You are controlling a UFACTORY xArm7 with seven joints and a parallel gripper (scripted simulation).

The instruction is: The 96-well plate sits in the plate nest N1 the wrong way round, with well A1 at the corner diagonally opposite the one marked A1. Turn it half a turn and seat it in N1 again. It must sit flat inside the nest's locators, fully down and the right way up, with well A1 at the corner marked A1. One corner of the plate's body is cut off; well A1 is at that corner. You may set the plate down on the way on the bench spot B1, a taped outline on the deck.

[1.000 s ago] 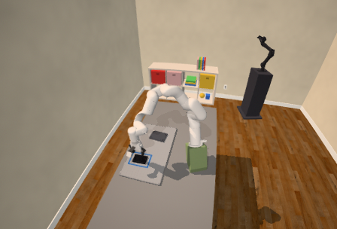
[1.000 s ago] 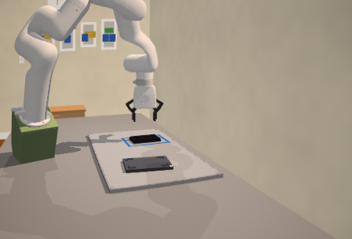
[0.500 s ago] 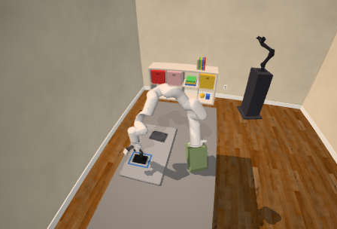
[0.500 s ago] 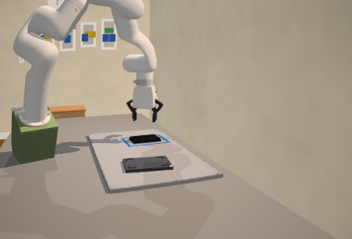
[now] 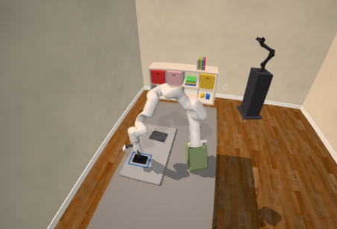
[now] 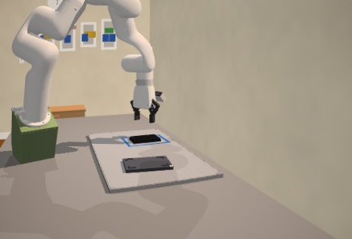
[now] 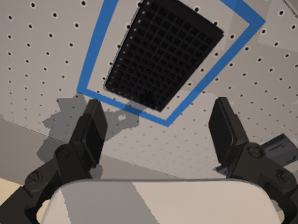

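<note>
The black 96-well plate is 9 cm below my hand. Also, from my hand: dark plate nest N1: 30 cm to the right, 15 cm behind, 9 cm below.
</note>
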